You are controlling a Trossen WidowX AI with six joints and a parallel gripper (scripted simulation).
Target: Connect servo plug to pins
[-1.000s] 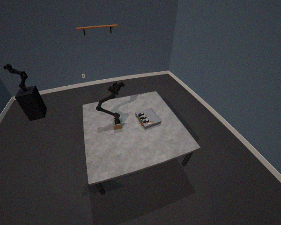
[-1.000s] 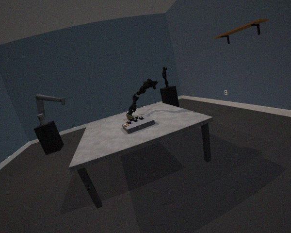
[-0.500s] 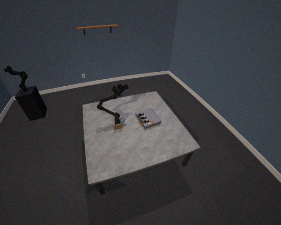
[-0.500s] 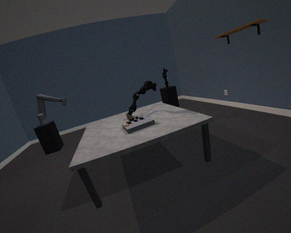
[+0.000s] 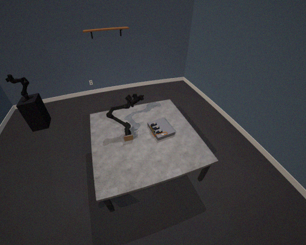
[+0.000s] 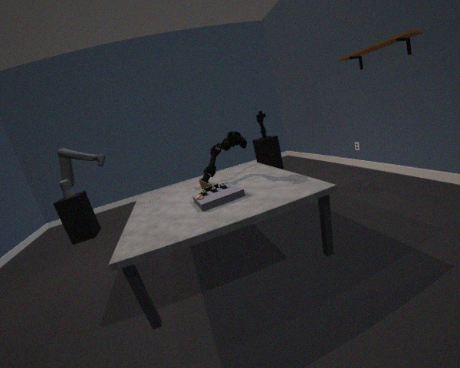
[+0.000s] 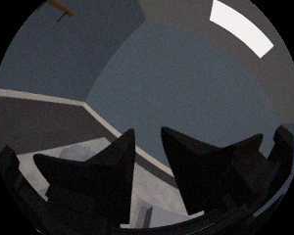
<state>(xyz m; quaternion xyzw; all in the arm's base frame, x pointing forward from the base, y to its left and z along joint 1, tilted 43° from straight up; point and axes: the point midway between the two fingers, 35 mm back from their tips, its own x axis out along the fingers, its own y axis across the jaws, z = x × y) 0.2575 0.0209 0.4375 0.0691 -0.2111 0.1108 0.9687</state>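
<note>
Right now my gripper tip is 340 mm to the left of the green strip, 300 mm above it and 10 mm short of it. Also, from my gripper tip: grey printed holder: 330 mm to the right, 320 mm below, 160 mm ahead.
</note>
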